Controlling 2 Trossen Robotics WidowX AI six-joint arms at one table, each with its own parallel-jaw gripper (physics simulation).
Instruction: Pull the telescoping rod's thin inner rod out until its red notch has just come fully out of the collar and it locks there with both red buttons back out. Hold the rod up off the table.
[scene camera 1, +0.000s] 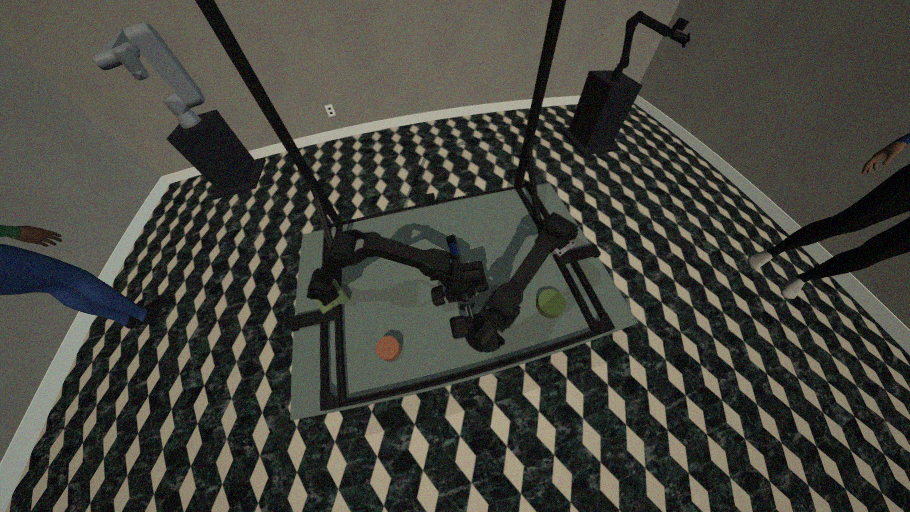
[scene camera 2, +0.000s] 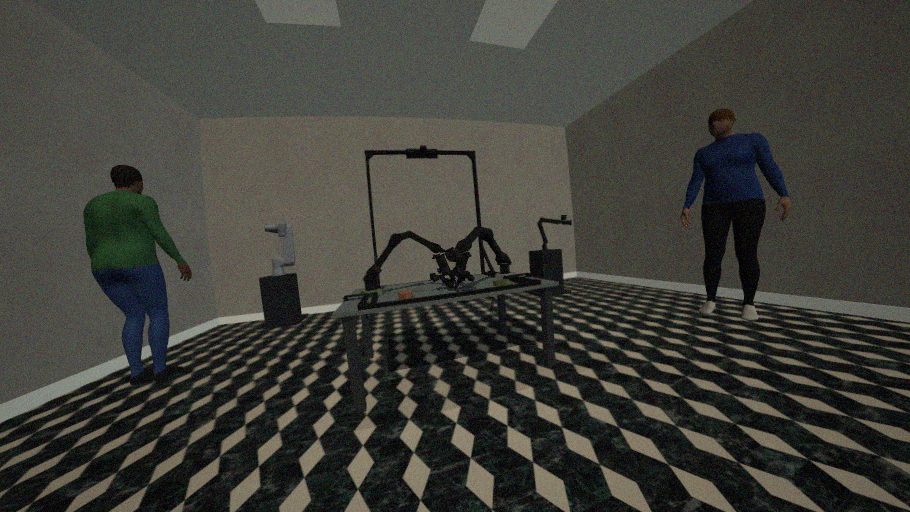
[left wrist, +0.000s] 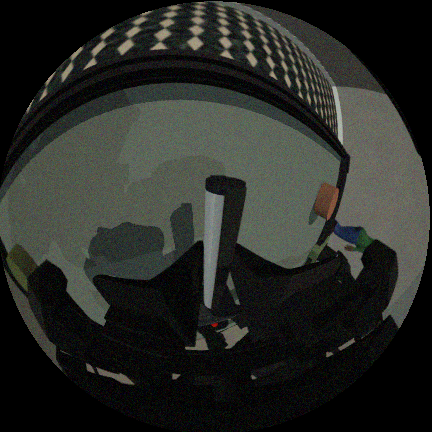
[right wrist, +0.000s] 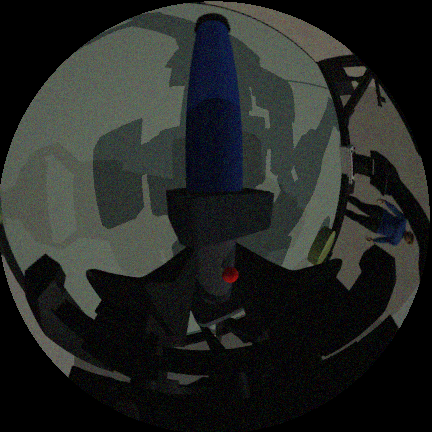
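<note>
The telescoping rod's blue handle (scene camera 1: 453, 247) (right wrist: 214, 145) points away from the fingers in the right wrist view, above a dark block (right wrist: 220, 212). Below the block, my right gripper (right wrist: 212, 246) is shut on the grey tube, where one red button (right wrist: 230, 274) stands out. My left gripper (left wrist: 213, 244) is shut on the inner rod (left wrist: 213, 235), whose black-capped end with a pale side sticks up past the fingers. A small red spot (left wrist: 214, 324) shows beyond them. The rod is off the table, its shadow apart. The red notch cannot be made out; the collar is mostly hidden by the fingers.
An orange disc (scene camera 1: 387, 348) (scene camera 2: 405, 294) (left wrist: 326, 201) lies at the table's near left. A green disc (scene camera 1: 551, 302) (right wrist: 322, 246) lies at the right. A light green piece (scene camera 1: 342, 298) is by the left rail. Dark rails (scene camera 1: 445, 381) border the table and tall posts rise behind.
</note>
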